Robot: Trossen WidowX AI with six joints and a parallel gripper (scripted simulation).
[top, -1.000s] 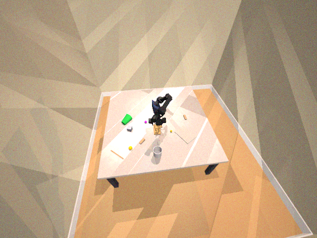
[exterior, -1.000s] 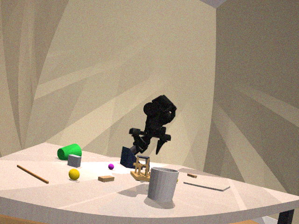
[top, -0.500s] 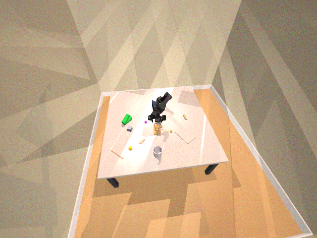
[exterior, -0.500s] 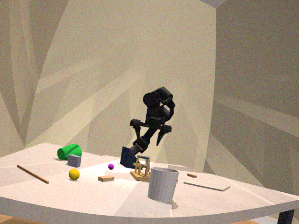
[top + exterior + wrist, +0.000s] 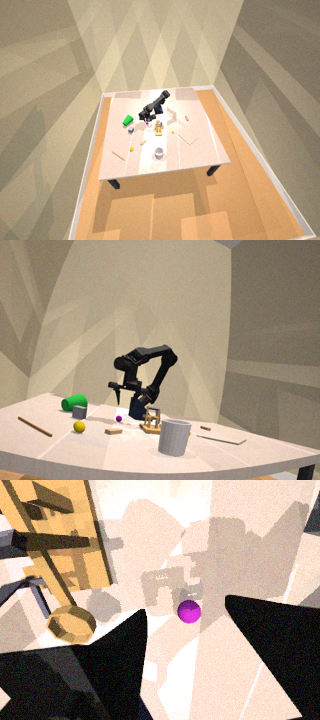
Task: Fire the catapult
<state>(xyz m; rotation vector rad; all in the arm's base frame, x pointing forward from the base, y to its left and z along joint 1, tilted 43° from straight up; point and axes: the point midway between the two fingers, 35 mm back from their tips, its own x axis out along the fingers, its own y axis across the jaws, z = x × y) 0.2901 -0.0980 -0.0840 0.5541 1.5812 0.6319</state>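
Right now the purple ball is 4 cm behind my gripper tip, 2 cm to the right of it and 7 cm below it. Also, from my gripper tip: grey cube (5 cm ahead, 21 cm to the right, 6 cm below); then wooden catapult (4 cm ahead, 14 cm to the left, 3 cm below); then small yellow ball (12 cm ahead, 28 cm to the left, 7 cm below).
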